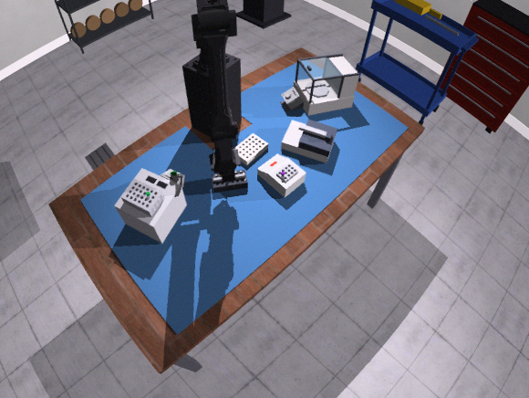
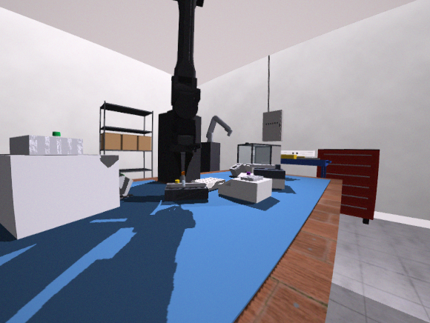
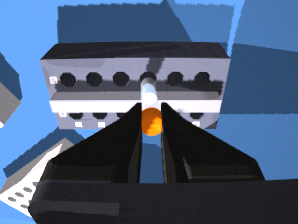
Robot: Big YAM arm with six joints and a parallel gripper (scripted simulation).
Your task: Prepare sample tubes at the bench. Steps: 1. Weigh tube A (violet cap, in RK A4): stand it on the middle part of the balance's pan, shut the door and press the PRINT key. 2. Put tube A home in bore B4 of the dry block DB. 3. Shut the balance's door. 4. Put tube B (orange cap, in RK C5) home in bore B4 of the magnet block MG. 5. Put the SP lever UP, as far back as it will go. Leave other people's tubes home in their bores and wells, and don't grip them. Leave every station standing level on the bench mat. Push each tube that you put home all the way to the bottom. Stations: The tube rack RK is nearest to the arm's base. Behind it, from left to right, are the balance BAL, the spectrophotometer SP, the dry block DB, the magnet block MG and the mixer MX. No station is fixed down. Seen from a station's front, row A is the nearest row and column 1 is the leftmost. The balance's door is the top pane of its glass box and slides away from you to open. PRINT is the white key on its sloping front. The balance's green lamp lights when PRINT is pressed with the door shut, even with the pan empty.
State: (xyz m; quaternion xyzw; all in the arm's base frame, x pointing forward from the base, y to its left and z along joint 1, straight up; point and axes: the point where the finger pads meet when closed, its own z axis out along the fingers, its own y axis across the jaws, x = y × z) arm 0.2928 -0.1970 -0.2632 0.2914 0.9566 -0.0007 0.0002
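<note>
Now: hand 30 mm past the yellow-capped tube and 50 mm above it. Round my hand: magnet block MG: 20 mm to the left, 60 mm below; then tube rack RK: 70 mm behind, 190 mm to the left, 60 mm below; then violet-capped tube: 140 mm ahead, 150 mm to the left, 20 mm below.
</note>
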